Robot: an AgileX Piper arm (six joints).
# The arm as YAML. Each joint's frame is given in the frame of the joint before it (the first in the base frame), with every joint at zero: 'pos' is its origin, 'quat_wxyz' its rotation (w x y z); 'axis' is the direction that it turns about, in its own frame. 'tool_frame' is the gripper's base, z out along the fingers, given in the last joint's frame.
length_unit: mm
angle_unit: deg
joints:
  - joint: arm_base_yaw
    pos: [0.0, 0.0, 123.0]
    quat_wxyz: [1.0, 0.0, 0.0, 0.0]
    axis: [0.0, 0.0, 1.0]
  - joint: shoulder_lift
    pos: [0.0, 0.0, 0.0]
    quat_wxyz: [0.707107, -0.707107, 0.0, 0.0]
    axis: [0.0, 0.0, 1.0]
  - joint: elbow
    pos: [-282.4, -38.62, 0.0]
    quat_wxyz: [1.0, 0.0, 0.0, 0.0]
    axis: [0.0, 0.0, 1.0]
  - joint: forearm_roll
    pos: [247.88, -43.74, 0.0]
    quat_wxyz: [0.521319, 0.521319, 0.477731, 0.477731]
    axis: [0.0, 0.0, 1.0]
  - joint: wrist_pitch
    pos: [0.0, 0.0, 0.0]
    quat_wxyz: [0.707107, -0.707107, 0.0, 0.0]
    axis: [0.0, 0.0, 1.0]
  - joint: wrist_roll
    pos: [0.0, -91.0, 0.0]
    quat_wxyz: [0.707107, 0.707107, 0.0, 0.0]
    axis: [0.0, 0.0, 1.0]
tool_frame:
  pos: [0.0, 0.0, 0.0]
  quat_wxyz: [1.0, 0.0, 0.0, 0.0]
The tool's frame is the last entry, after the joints.
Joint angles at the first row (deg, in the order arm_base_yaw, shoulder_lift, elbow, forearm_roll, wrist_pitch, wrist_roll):
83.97 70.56 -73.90 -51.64 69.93 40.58
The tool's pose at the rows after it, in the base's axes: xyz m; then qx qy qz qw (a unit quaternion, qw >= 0):
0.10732 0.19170 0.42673 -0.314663 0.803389 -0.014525 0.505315
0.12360 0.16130 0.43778 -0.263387 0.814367 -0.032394 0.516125
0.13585 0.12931 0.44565 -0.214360 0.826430 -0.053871 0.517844
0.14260 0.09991 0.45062 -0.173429 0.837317 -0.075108 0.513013
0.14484 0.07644 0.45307 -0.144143 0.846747 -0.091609 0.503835
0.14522 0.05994 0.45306 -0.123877 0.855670 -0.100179 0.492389
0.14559 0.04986 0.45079 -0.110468 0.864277 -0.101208 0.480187
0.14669 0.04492 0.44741 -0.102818 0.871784 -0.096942 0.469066
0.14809 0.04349 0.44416 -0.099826 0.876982 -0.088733 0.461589
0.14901 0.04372 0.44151 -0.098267 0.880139 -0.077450 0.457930
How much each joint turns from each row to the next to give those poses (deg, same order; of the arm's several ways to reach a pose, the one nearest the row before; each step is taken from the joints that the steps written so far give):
-5.15 -3.17 -0.27 -1.06 0.24 -0.40
-6.68 -3.17 -0.03 0.02 0.23 -1.49
-7.62 -2.96 0.00 1.34 0.15 -2.49
-7.63 -2.54 0.01 2.24 0.05 -3.23
-6.84 -1.96 0.00 2.88 -0.10 -3.59
-5.86 -1.33 0.13 3.33 -0.36 -3.26
-4.66 -0.77 0.35 3.43 -0.58 -2.56
-3.35 -0.29 0.45 3.10 -0.67 -1.82
-2.09 -0.05 0.47 2.54 -0.83 -1.15
-1.25 -0.07 0.46 2.11 -0.94 -0.55

